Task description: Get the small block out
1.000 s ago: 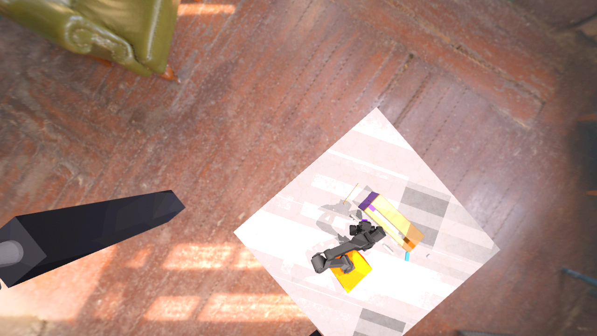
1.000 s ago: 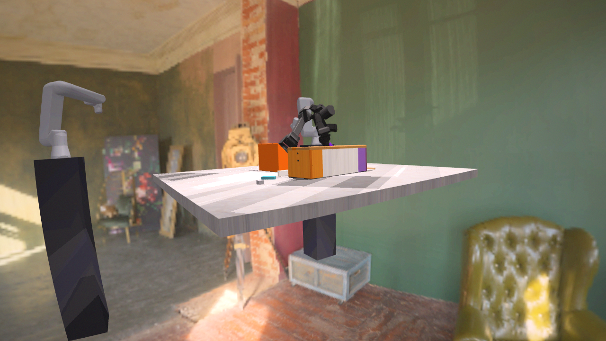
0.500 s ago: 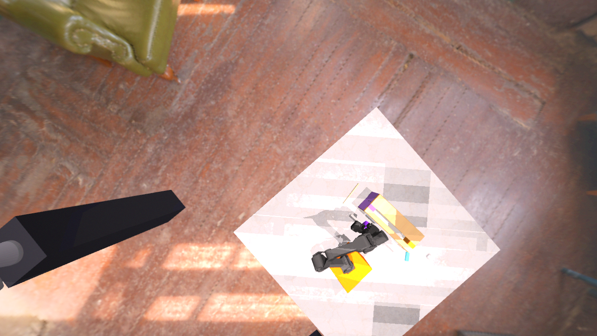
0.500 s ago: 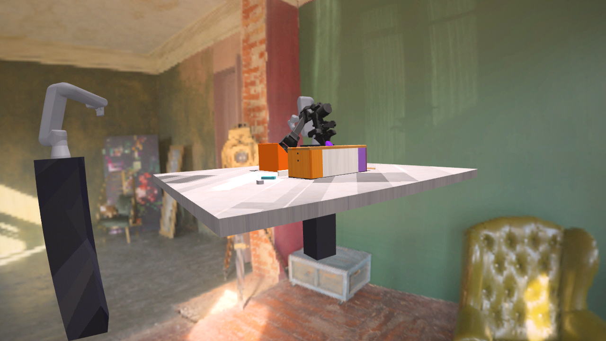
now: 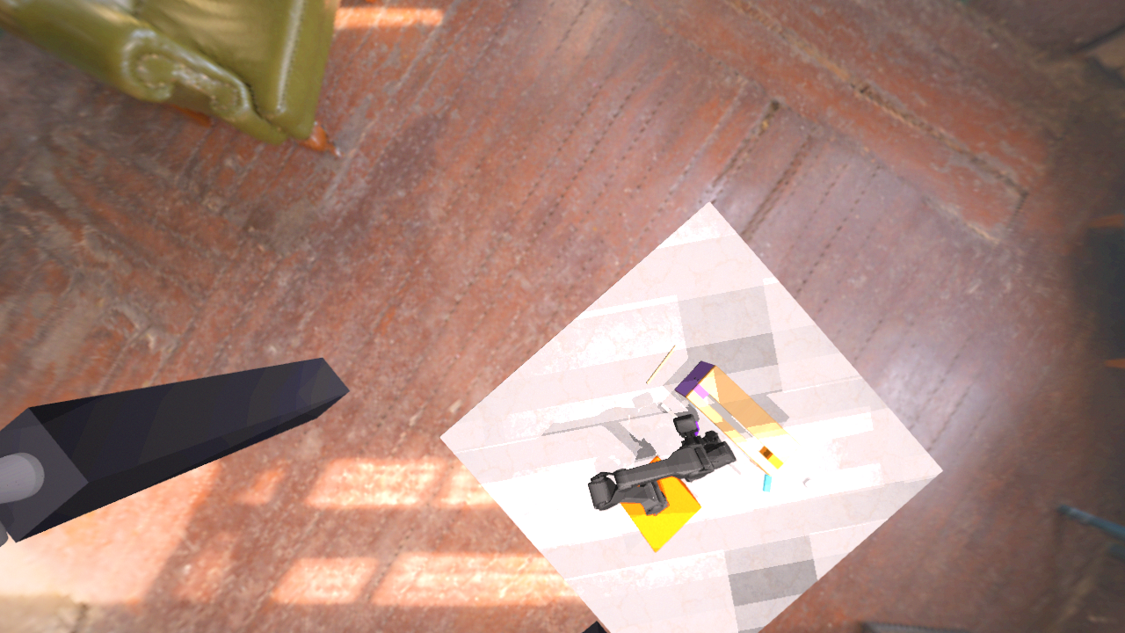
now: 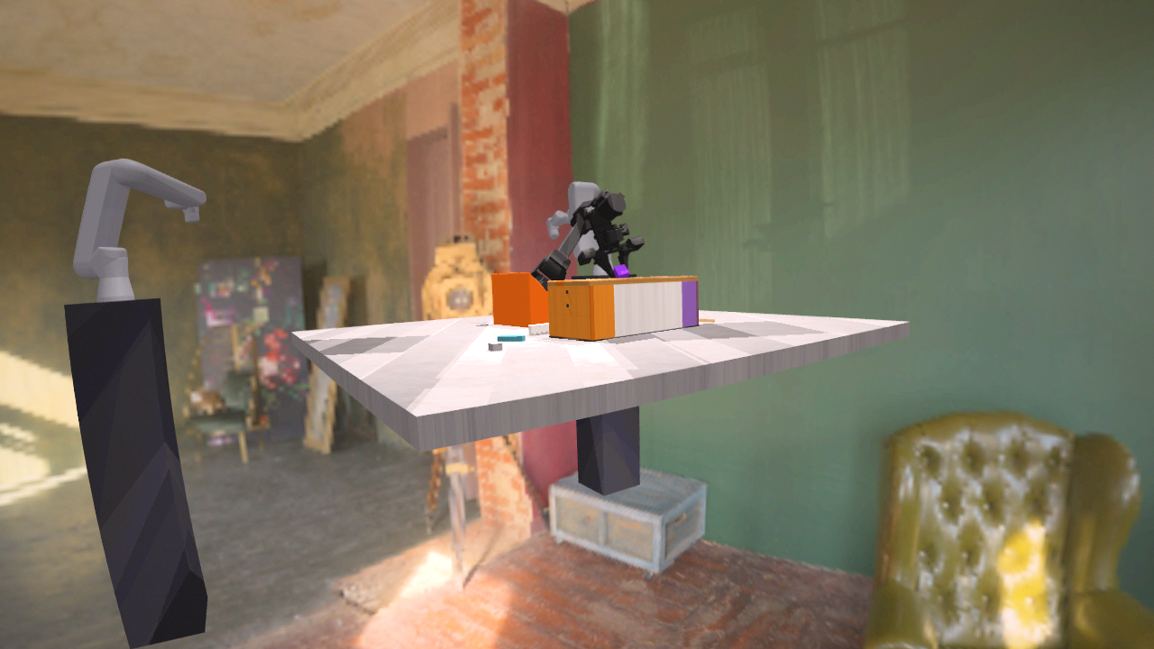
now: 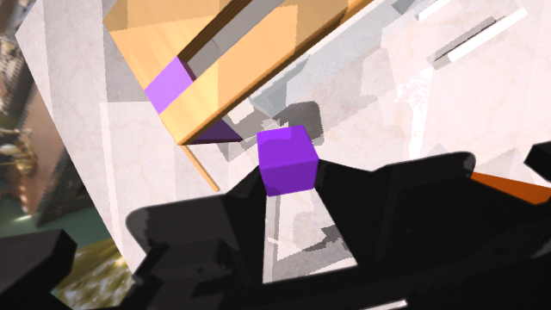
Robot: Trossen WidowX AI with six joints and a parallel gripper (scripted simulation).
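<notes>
The purple block lies 1 cm above my gripper tip. The rest, counted from my gripper tip: grey piece: 22 cm ahead, 49 cm to the right, 12 cm below; then thin orange stick: 8 cm ahead, 18 cm to the left, 12 cm below; then long box: 11 cm ahead, 10 cm to the right, 6 cm below.
</notes>
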